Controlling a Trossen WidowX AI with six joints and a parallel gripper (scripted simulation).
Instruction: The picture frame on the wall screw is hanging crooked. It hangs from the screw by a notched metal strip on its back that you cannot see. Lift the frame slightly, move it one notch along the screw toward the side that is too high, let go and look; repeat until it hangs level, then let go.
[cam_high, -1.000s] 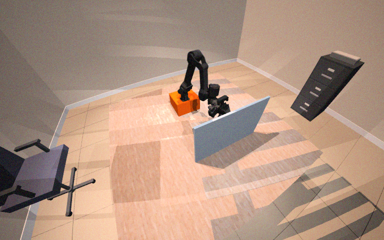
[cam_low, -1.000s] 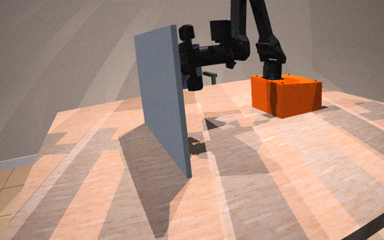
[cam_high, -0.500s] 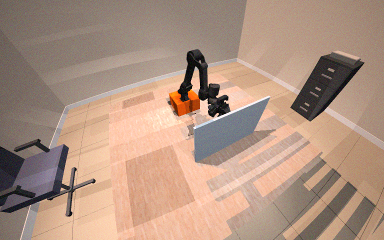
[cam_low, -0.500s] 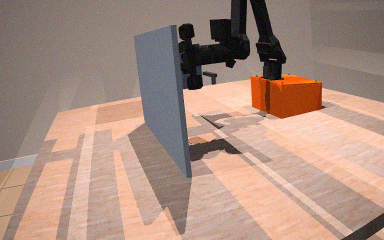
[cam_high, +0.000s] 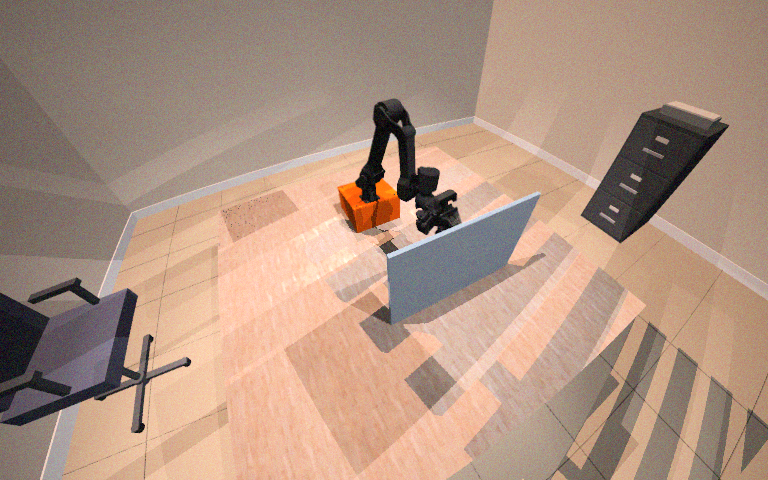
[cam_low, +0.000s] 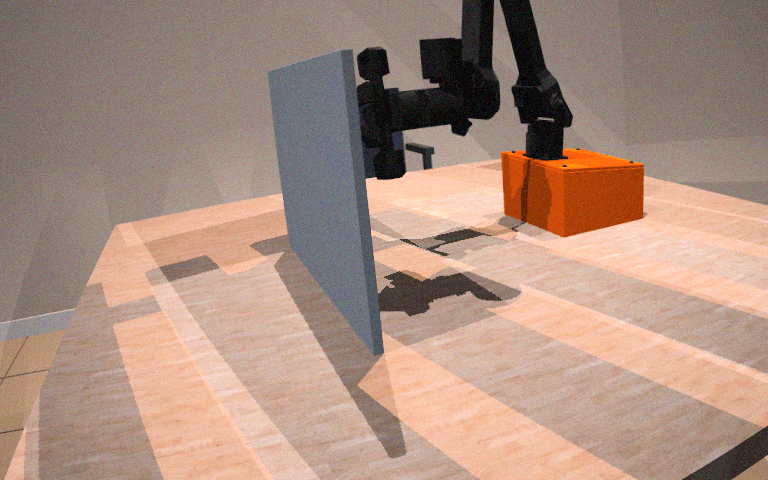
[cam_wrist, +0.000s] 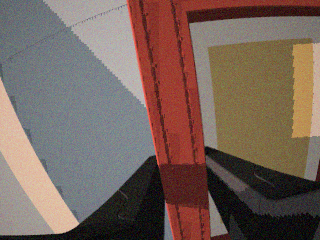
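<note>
My gripper tip is 50 mm above the picture frame, 10 mm to the right of it and 10 mm short of it. The rest, counted from my gripper tip: wall panel (70 mm below, 20 mm ahead).
</note>
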